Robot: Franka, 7 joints.
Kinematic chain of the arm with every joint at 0, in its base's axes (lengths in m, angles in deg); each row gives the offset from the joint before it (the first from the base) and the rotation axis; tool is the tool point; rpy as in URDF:
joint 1: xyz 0 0 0.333 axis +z
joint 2: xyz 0 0 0 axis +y
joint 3: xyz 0 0 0.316 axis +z
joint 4: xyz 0.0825 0 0 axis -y
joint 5: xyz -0.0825 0 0.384 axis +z
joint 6: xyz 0 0 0 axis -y
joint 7: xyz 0.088 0 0 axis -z
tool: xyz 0 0 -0.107 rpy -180 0 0
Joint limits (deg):
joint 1: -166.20..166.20
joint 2: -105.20..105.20
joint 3: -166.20..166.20
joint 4: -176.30..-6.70
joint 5: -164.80..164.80
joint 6: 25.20..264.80
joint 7: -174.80..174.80
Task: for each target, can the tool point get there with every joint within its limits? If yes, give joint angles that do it. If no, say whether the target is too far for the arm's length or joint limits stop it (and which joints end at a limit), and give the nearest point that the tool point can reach.
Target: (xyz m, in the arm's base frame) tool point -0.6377 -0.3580 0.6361
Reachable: yes | joints -16.46 -72.62 -74.39 -68.98 -70.86 136.55 -11.97
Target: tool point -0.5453 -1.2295 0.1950
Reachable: no: too far | nearest point -0.3460 -0.7801 0.2454 | short by 0.494 m
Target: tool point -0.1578 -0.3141 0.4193
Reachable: yes | joints -65.05 -25.87 -63.67 -139.10 41.72 68.97 -52.47
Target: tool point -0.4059 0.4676 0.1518
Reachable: yes | joints 88.60 84.96 64.54 -104.05 8.58 245.91 -115.80
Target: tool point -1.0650 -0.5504 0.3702
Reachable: no: too far | nearest point -0.7618 -0.3937 0.3596 | short by 0.342 m
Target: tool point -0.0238 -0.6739 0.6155
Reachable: yes | joints -36.58 41.31 -70.52 -86.02 -110.05 96.71 79.77
